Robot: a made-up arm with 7 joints. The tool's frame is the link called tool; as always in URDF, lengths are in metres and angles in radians. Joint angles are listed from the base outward.
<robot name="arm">
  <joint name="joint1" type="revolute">
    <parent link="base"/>
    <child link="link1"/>
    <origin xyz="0 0 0" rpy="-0.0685 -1.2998 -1.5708"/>
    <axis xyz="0 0 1"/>
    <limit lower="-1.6" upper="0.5"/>
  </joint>
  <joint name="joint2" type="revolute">
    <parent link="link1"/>
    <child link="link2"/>
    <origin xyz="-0.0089 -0.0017 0.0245" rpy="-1.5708 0 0.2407"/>
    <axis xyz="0 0 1"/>
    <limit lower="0" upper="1.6"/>
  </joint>
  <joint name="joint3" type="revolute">
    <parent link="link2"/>
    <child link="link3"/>
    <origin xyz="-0.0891 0.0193 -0.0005" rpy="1.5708 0 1.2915"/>
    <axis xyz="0 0 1"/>
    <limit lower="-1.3" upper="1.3"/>
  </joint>
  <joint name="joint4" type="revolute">
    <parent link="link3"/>
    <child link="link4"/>
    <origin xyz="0 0.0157 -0.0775" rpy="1.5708 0 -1.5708"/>
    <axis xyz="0 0 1"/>
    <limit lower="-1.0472" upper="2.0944"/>
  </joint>
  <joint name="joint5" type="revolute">
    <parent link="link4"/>
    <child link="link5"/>
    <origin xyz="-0.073 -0.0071 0.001" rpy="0 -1.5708 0"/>
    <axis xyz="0 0 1"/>
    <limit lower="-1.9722" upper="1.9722"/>
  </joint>
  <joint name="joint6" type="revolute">
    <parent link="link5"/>
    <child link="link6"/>
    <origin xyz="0 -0.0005 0.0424" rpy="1.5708 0 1.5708"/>
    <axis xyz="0 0 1"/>
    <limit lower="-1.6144" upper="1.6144"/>
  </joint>
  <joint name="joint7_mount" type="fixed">
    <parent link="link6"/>
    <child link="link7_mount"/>
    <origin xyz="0 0.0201 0" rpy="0 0 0"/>
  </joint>
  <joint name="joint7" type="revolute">
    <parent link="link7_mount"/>
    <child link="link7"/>
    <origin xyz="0 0.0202 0" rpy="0 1.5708 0"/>
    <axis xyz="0 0 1"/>
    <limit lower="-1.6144" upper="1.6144"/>
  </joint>
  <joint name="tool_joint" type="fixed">
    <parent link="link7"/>
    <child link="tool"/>
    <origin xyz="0 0 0" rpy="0 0 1.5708"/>
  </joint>
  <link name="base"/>
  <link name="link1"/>
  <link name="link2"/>
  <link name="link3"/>
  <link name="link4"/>
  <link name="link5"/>
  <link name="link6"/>
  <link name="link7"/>
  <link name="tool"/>
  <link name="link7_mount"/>
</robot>
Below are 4 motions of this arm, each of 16 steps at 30 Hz.
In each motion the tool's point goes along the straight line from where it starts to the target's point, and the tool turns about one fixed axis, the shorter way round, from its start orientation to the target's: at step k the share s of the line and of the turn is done. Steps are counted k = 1, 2, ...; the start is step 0. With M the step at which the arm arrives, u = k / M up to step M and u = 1 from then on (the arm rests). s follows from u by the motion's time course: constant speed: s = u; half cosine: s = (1 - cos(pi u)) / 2; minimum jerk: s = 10 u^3 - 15 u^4 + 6 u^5.
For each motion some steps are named. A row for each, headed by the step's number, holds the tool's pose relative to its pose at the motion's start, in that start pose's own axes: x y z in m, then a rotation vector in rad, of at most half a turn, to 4 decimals.
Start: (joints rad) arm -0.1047 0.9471 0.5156 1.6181 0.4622 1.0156 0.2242
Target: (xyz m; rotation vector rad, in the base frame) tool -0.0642 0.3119 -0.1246 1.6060 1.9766 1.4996
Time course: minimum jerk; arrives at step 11
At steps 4, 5, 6, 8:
4: 0.0074 0.0129 -0.0016 -0.0464 -0.0599 0.1757
5: 0.0119 0.0209 -0.0026 -0.0750 -0.0969 0.2842
6: 0.0168 0.0294 -0.0036 -0.1056 -0.1365 0.4002
8: 0.0250 0.0438 -0.0054 -0.1573 -0.2034 0.5961

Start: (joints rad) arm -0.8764 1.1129 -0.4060 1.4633 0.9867 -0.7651 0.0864
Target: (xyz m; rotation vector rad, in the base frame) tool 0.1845 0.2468 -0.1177 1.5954 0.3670 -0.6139
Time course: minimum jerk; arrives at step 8
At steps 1, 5, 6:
1: 0.0001 0.0000 0.0003 -0.0013 -0.0040 0.0009
5: 0.0038 0.0003 0.0122 -0.0574 -0.1825 0.0419
6: 0.0048 0.0004 0.0151 -0.0710 -0.2257 0.0518

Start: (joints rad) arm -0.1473 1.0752 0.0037 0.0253 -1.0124 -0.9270 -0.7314
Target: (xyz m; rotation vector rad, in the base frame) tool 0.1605 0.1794 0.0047 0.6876 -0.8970 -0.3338
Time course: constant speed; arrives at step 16
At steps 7, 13, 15, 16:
7: 0.0162 0.0175 0.0202 0.2058 0.0245 0.0956
13: 0.0301 0.0325 0.0375 0.3822 0.0455 0.1776
15: 0.0347 0.0375 0.0433 0.4410 0.0525 0.2049
16: 0.0371 0.0400 0.0462 0.4704 0.0560 0.2186

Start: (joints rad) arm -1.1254 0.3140 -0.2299 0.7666 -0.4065 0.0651 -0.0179
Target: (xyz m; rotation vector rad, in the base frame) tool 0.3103 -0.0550 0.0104 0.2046 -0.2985 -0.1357
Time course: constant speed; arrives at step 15
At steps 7, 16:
7: 0.0109 -0.0290 0.0505 0.0841 -0.1368 0.0540
16: 0.0233 -0.0622 0.1083 0.1802 -0.2931 0.1157

